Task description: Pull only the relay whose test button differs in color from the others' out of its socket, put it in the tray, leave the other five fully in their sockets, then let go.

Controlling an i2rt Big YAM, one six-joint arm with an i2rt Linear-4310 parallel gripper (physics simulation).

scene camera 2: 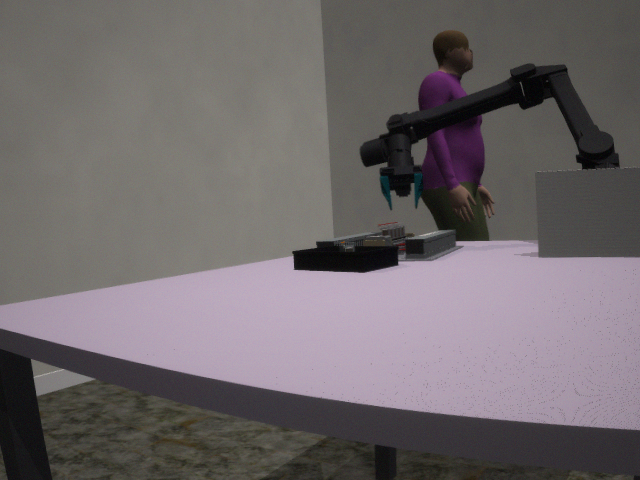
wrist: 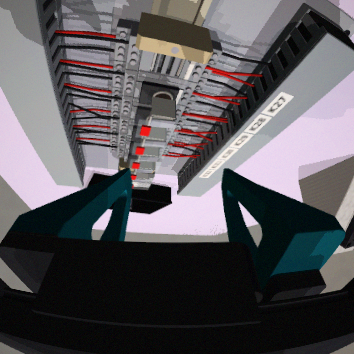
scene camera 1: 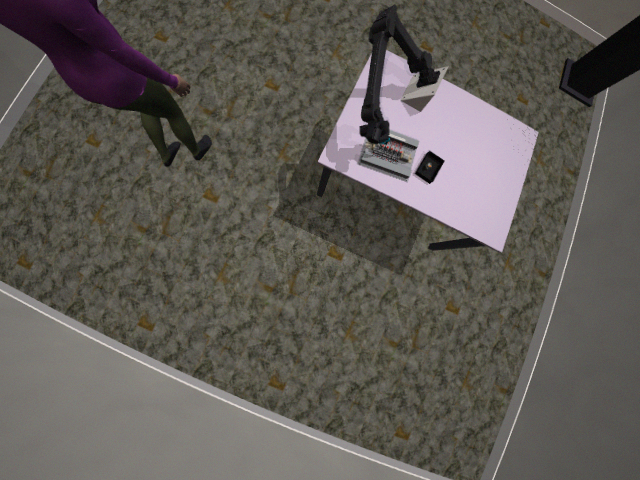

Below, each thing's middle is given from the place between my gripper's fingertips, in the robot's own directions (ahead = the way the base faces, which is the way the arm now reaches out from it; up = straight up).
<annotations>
The grey panel (wrist: 247, 36) lies 10 mm ahead of my hand, 60 mm to the left of it and 100 mm below it.
</annotations>
